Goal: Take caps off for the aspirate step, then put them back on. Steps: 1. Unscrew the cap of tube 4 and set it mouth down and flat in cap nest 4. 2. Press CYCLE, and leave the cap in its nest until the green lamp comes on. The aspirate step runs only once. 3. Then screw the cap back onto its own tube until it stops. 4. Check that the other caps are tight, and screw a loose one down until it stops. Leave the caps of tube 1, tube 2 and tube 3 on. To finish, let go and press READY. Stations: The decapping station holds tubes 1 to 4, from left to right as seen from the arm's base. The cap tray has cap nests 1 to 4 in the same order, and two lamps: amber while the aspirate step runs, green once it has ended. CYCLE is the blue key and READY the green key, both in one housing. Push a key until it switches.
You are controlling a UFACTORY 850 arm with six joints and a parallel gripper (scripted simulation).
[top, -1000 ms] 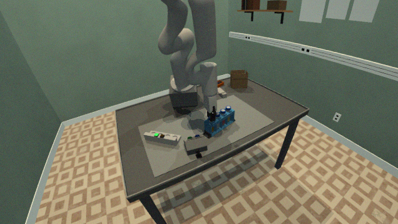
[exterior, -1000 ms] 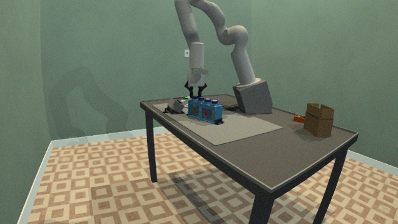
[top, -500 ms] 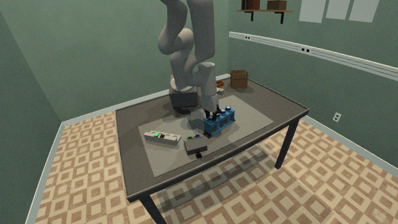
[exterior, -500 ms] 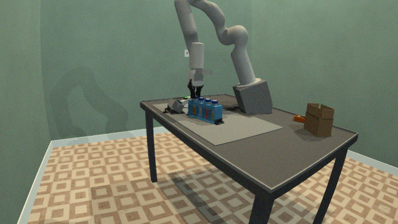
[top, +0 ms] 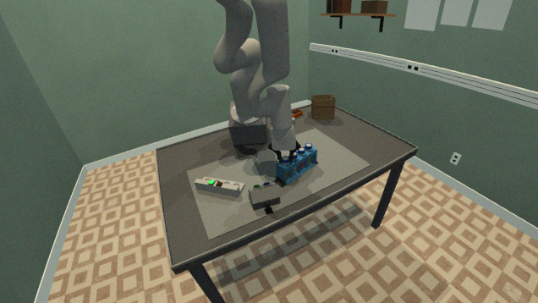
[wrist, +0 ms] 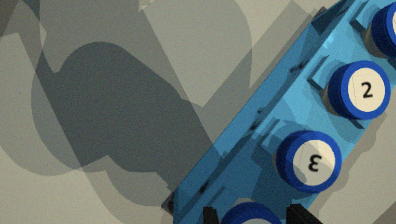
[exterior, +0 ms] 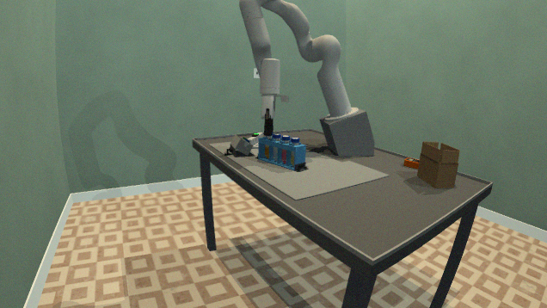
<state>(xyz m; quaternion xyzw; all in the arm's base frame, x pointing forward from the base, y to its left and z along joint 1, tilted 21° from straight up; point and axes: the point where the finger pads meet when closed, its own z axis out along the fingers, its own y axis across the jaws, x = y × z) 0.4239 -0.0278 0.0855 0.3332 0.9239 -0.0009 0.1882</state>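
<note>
Right now my hand is 1 cm above the blue cap marked 4. The rest, counted from my hand: blue key: 3 cm ahead, 12 cm to the right, 6 cm below; then green key: 2 cm ahead, 17 cm to the right, 6 cm below; then grey key housing: 4 cm ahead, 15 cm to the right, 8 cm below.
</note>
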